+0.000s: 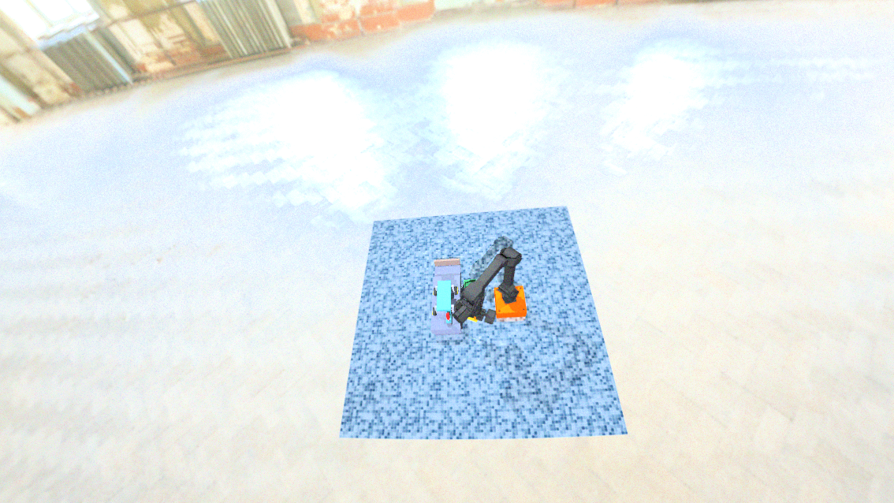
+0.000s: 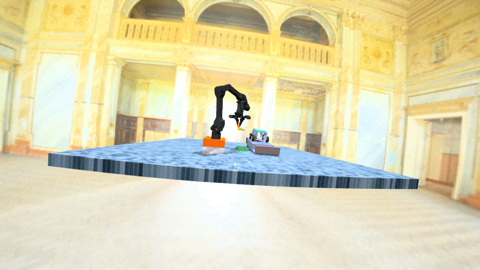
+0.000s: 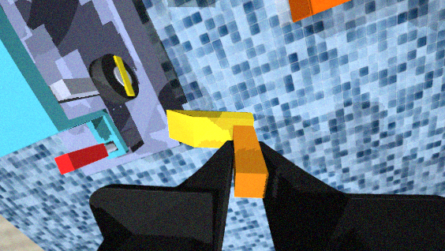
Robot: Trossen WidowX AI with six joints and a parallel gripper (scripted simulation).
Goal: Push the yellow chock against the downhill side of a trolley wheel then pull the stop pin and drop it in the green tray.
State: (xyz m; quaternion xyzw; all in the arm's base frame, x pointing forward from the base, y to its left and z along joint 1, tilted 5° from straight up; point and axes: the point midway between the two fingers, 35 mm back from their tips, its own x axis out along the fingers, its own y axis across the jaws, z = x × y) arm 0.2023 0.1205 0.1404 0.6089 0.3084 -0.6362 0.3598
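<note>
The yellow chock is 2 cm ahead of my gripper tip, 1 cm to the right of it and 1 cm below it. Also, from my gripper tip: red-headed stop pin: 13 cm ahead, 4 cm to the right, 4 cm below; then trolley: 16 cm to the right, 13 cm ahead, 6 cm below; then lilac ramp: 17 cm to the right, 13 cm below, 13 cm ahead.
</note>
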